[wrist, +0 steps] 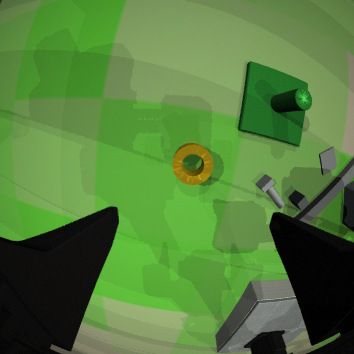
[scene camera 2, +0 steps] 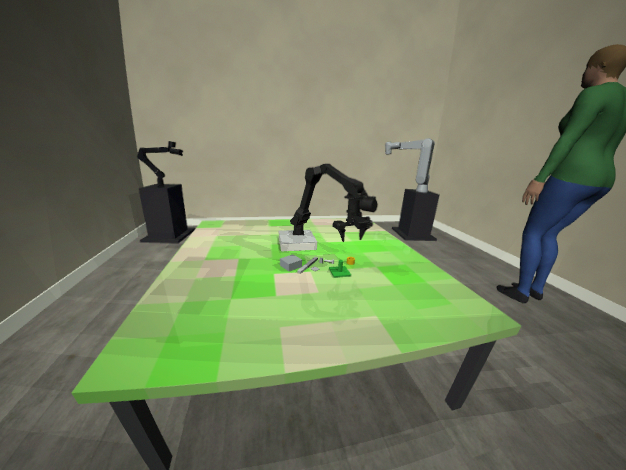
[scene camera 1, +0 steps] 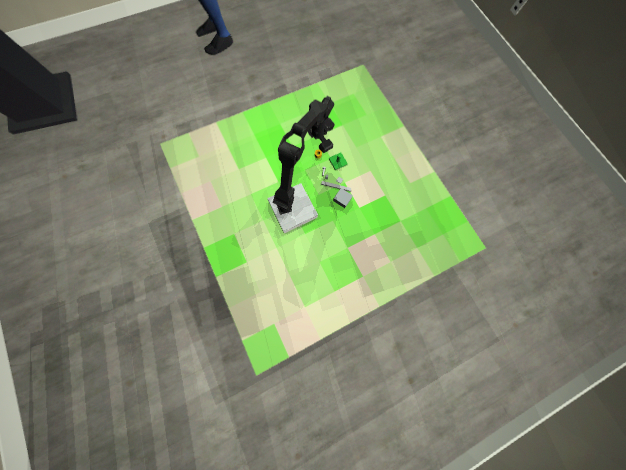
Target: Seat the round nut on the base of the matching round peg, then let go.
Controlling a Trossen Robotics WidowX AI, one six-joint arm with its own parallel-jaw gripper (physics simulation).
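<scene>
The orange round nut [scene camera 1: 318, 156] [scene camera 2: 350, 262] [wrist: 177, 165] lies flat on the table, hole up, apart from the peg. The green round peg [scene camera 1: 338, 158] [scene camera 2: 340, 265] [wrist: 287, 102] stands upright on its square green base [scene camera 2: 339, 273] [wrist: 257, 115], with no nut around it. In the wrist view the base is to the upper right of the nut. My gripper [scene camera 2: 352, 239] [wrist: 197, 218] is wide open and empty, well above the table. In the wrist view the nut shows ahead of the gap between the fingertips. Scene camera 1 does not show the fingertips clearly.
A grey bar [scene camera 1: 335, 186] [scene camera 2: 307, 265] [wrist: 327, 192], a bolt [scene camera 2: 328, 261] [wrist: 270, 191] and a small flat grey piece [scene camera 1: 339, 180] [scene camera 2: 315, 269] [wrist: 328, 160] lie near the peg base. A grey block [scene camera 1: 342, 197] [scene camera 2: 291, 262] lies beyond the bar.
</scene>
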